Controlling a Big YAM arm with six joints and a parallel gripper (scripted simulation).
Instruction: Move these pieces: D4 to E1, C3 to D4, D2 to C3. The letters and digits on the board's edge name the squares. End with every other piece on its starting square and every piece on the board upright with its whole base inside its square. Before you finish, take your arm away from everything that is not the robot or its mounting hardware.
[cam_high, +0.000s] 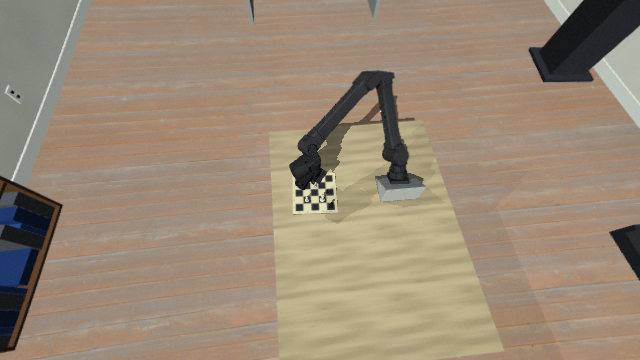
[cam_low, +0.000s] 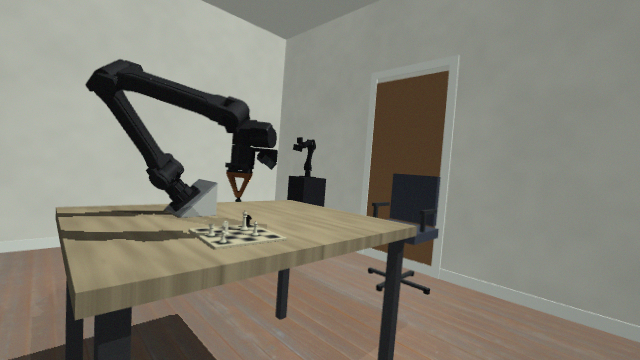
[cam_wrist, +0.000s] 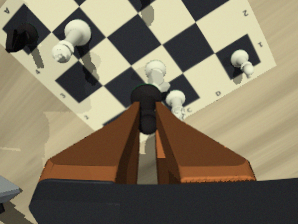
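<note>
Right now my hand is 1 cm past the small chessboard, 1 cm to the right of it and 12 cm above it. The rest, counted from my hand: black pawn: 1 cm below.
</note>
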